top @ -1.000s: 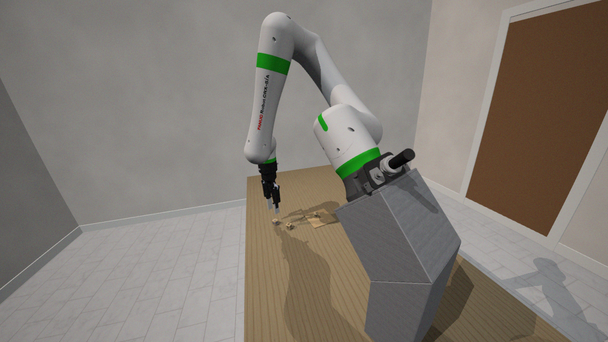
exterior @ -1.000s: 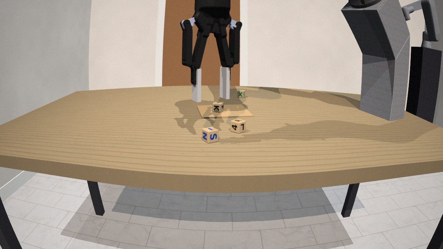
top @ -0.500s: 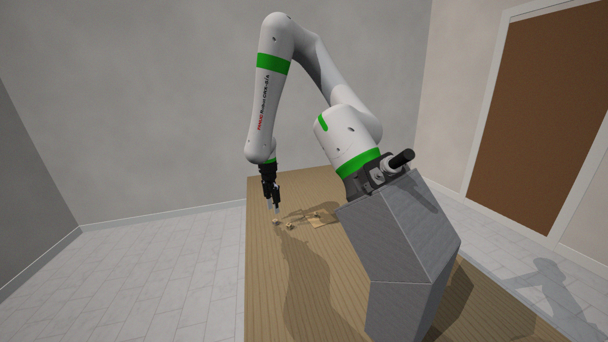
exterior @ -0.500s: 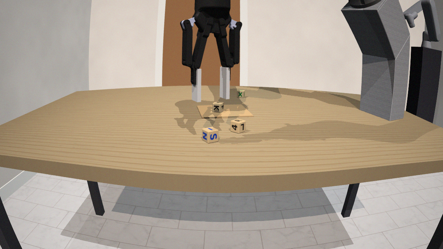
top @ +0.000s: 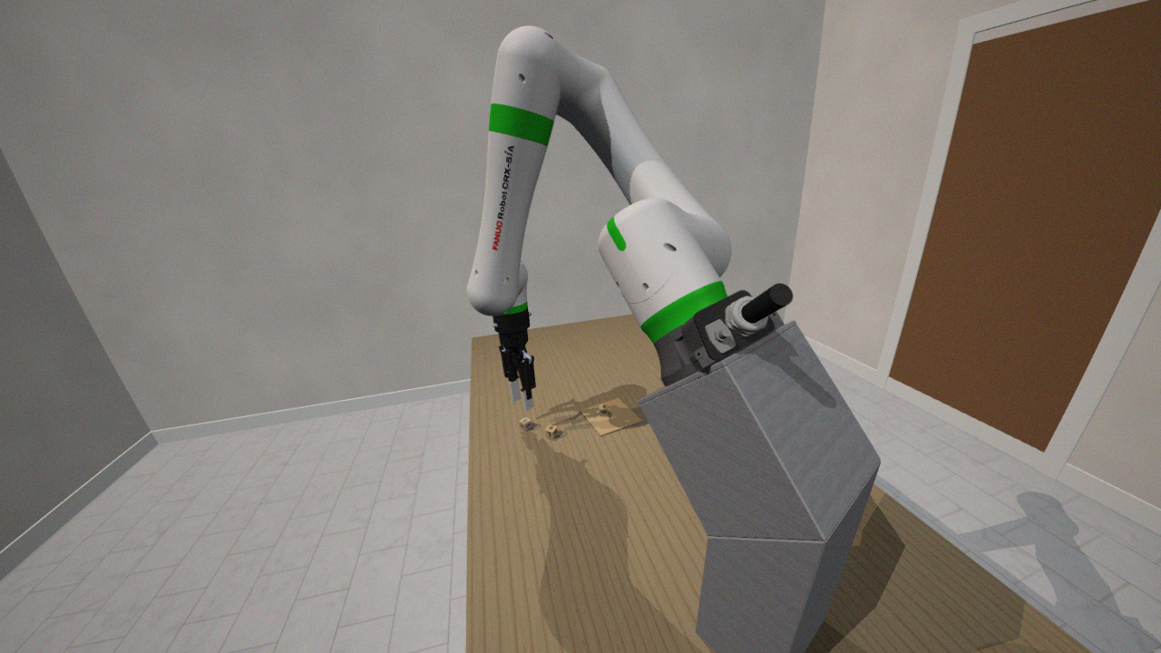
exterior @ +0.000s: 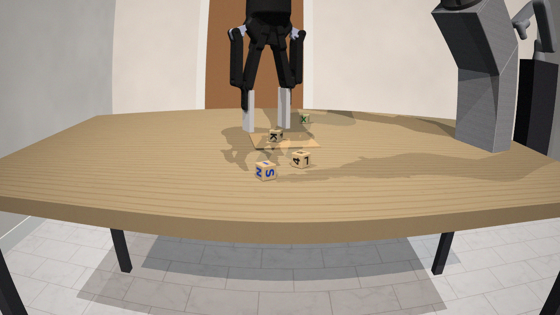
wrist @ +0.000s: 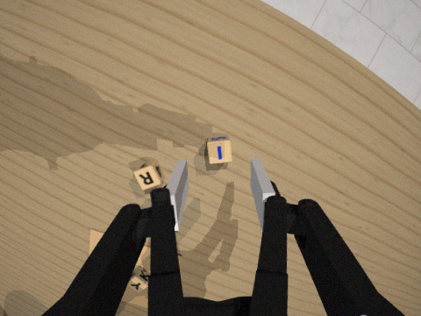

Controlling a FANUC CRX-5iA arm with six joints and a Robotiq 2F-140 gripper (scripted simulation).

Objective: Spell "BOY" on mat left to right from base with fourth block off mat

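The block is 10 cm below my hand. Also, from my hand: tan mat: 2 cm ahead, 25 cm to the right, 11 cm below.
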